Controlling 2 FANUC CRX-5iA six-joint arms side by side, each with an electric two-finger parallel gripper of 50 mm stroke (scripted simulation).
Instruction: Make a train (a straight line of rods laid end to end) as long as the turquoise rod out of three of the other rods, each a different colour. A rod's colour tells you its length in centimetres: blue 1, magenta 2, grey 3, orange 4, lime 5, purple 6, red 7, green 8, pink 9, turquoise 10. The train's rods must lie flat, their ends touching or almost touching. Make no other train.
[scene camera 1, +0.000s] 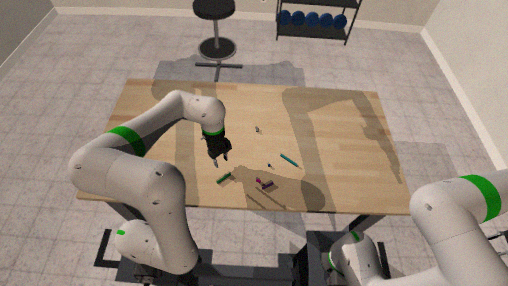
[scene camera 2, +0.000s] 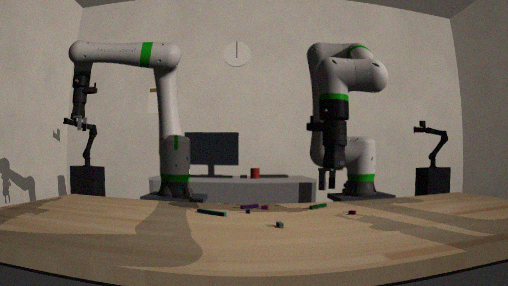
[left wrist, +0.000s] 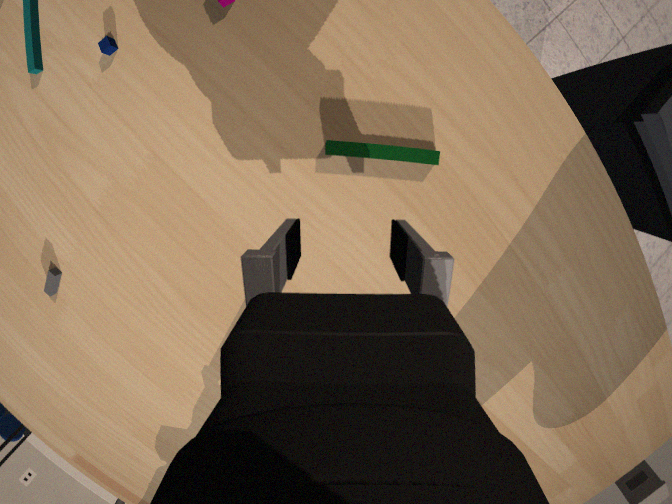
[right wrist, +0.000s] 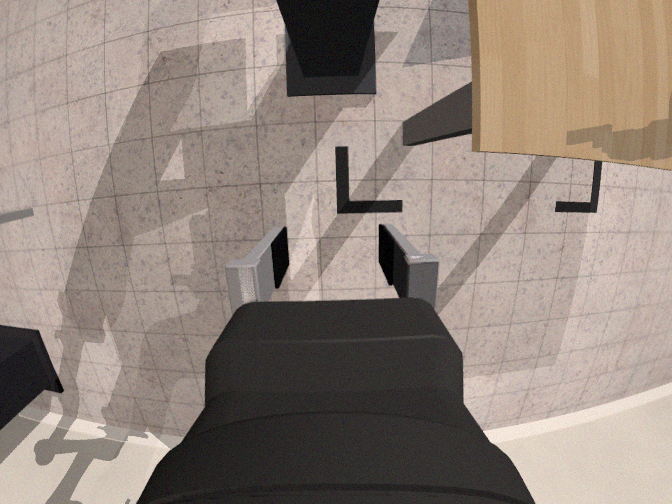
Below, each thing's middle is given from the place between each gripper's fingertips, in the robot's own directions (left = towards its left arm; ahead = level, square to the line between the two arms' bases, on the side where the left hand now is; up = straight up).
Scene:
Right now my left hand (scene camera 2: 327, 189) is 7 cm above the green rod (left wrist: 340, 148), 5 cm past it and 2 cm to the left of it.
I see my right gripper 990 mm to the right of the green rod, 350 mm short of it and 280 mm above it.

